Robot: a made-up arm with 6 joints. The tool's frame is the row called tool.
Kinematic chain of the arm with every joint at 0, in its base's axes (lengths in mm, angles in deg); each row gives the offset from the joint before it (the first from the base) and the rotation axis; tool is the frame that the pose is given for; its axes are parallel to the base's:
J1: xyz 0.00 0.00 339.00 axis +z
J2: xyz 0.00 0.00 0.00 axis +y
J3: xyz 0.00 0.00 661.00 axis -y
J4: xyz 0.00 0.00 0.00 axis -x
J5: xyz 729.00 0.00 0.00 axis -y
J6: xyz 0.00 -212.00 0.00 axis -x
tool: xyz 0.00 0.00 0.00
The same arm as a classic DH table. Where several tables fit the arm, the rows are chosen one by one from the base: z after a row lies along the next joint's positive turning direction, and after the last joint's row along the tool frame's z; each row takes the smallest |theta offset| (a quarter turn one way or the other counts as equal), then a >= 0, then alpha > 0; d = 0 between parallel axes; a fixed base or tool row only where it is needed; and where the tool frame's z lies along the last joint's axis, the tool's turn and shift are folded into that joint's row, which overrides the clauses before.
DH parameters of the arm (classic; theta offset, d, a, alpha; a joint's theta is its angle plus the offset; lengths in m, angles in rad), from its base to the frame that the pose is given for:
J1: 0 0.339 0 -1.5708
J2: -1.5708 0 0.661 3.1416
J3: 0 0 0 -1.5708
J4: 0 -0.729 0 1.5708
J5: 0 0.212 0 -1.5708
J6: 1.5708 0 0 1.5708
tool (fixed): -1.5708 0 0 0

